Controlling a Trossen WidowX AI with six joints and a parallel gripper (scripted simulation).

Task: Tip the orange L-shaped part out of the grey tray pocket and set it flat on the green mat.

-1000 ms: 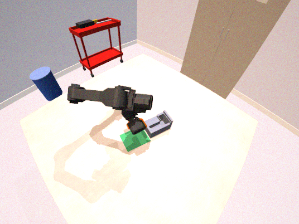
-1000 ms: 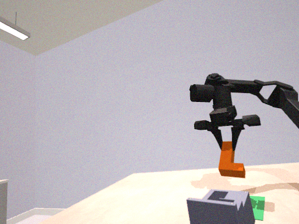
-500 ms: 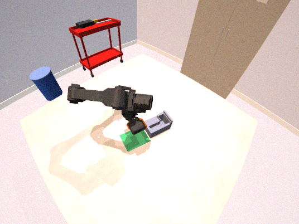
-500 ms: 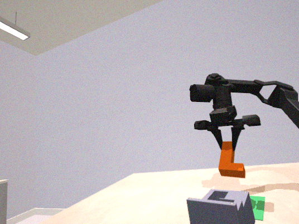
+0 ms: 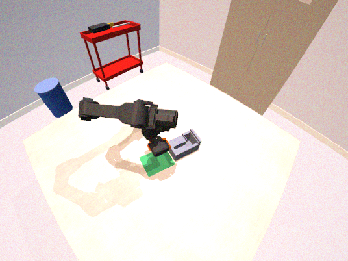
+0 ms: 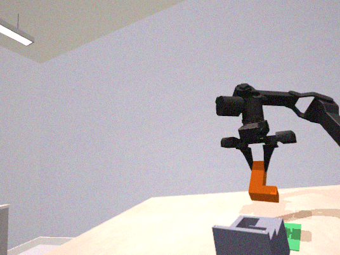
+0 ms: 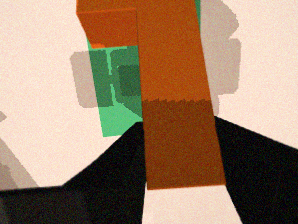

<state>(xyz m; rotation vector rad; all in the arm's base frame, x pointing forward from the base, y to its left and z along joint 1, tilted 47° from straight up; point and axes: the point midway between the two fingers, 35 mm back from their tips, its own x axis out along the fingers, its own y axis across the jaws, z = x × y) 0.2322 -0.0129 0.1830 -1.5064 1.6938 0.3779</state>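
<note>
The green mat lies 17 cm below my gripper tip. Also, from my gripper tip: orange L-shaped part: 4 cm to the left, 3 cm below.
</note>
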